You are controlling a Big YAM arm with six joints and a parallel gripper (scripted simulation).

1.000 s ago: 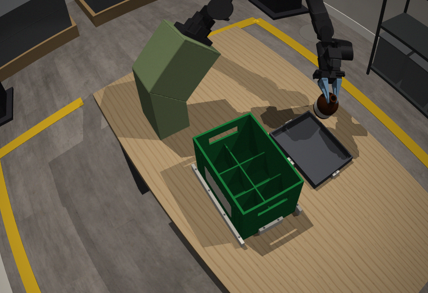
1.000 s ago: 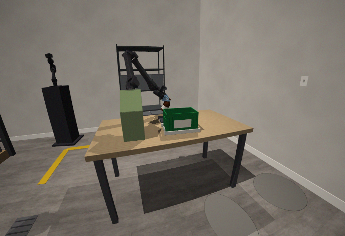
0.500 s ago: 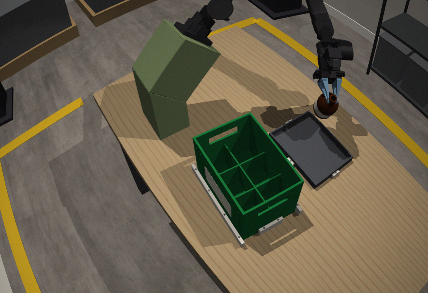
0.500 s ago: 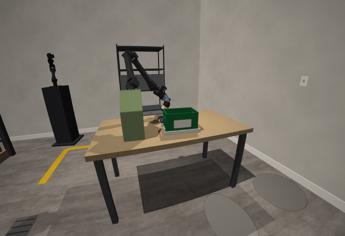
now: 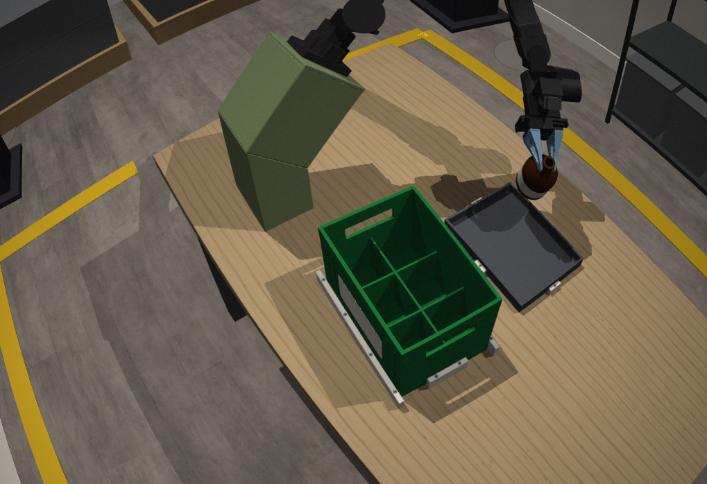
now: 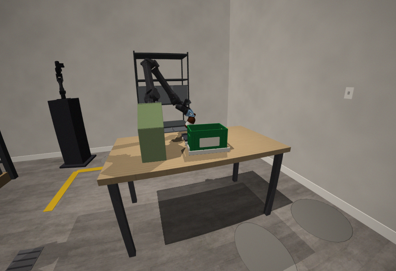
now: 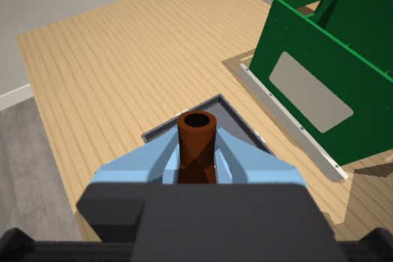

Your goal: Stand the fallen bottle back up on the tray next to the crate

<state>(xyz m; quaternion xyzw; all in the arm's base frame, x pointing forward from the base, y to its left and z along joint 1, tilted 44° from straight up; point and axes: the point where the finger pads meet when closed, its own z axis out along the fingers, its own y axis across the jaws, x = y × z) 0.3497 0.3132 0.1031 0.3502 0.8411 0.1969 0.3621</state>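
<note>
Right now the brown bottle is 30 mm behind my hand, 10 mm to the left of it and 50 mm below it. Also, from my hand: dark grey tray: 10 mm ahead, 50 mm to the right, 190 mm below; green crate: 40 mm ahead, 330 mm to the right, 120 mm below.
</note>
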